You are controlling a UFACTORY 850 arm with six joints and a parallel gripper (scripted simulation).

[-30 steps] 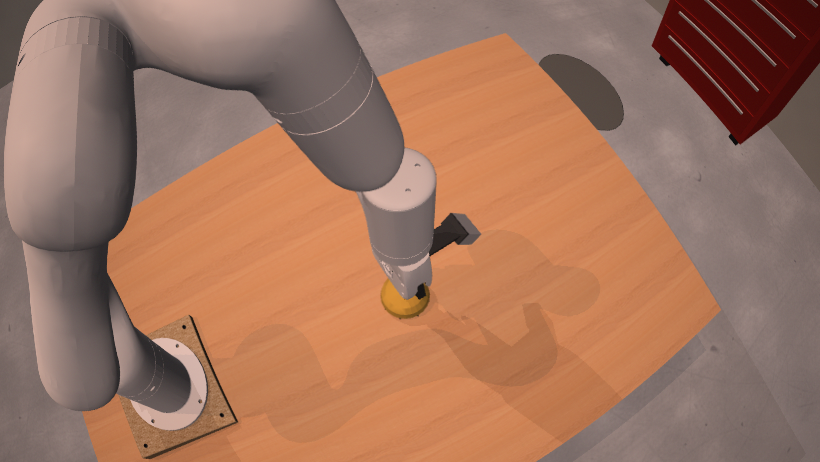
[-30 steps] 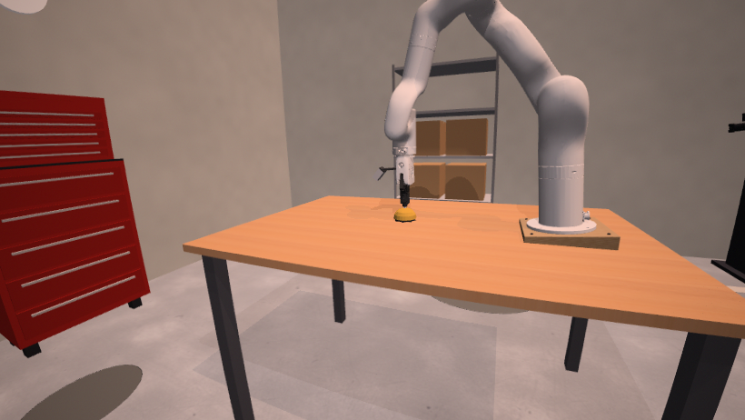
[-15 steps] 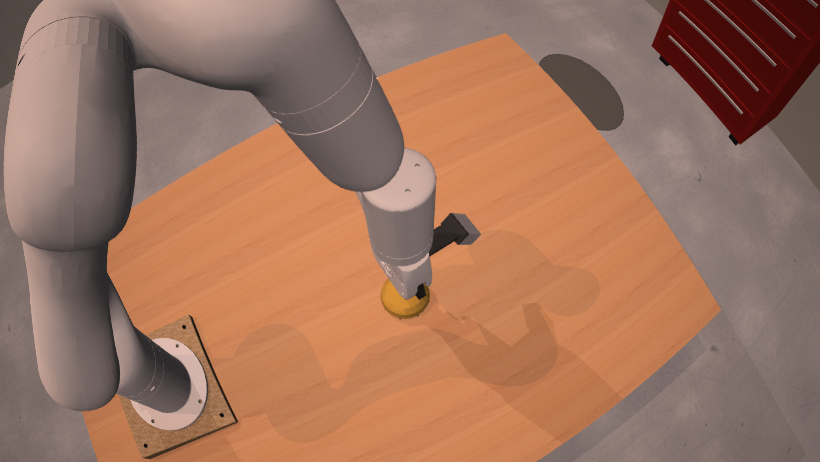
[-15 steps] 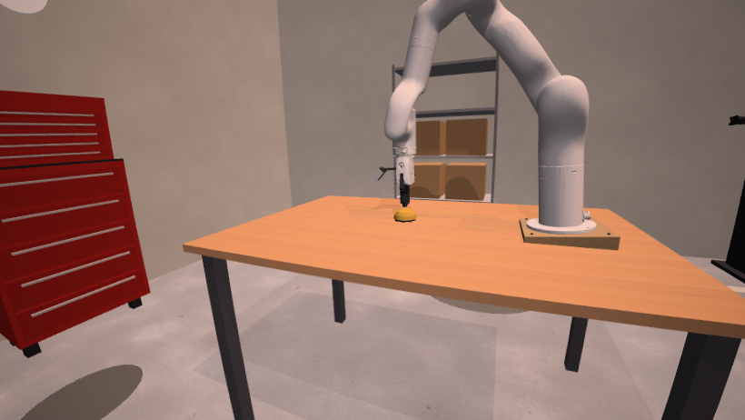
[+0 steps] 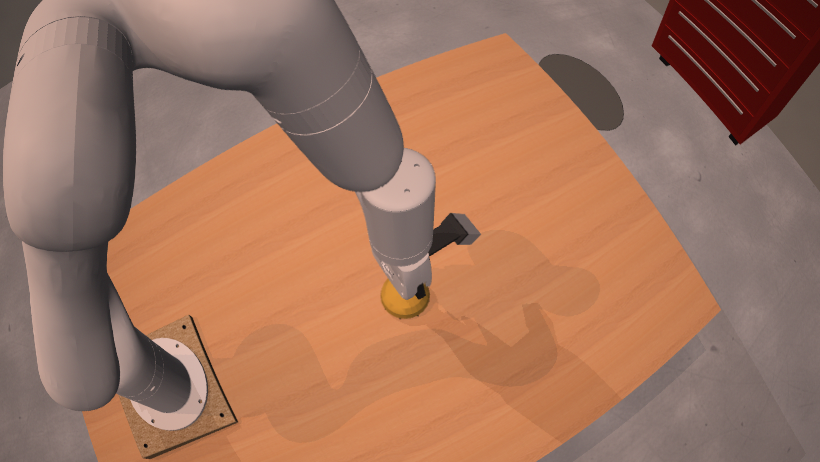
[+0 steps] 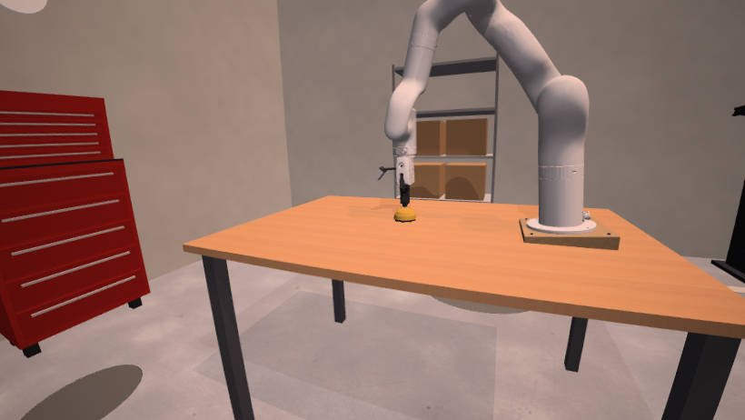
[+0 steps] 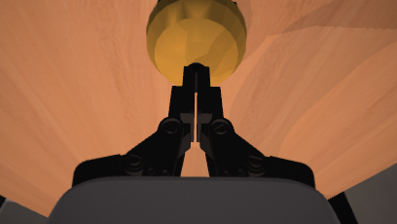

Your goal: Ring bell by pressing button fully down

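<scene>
Right now the button is 3 cm below my hand. From my hand the other things lie so: yellow bell (4 cm below).
</scene>
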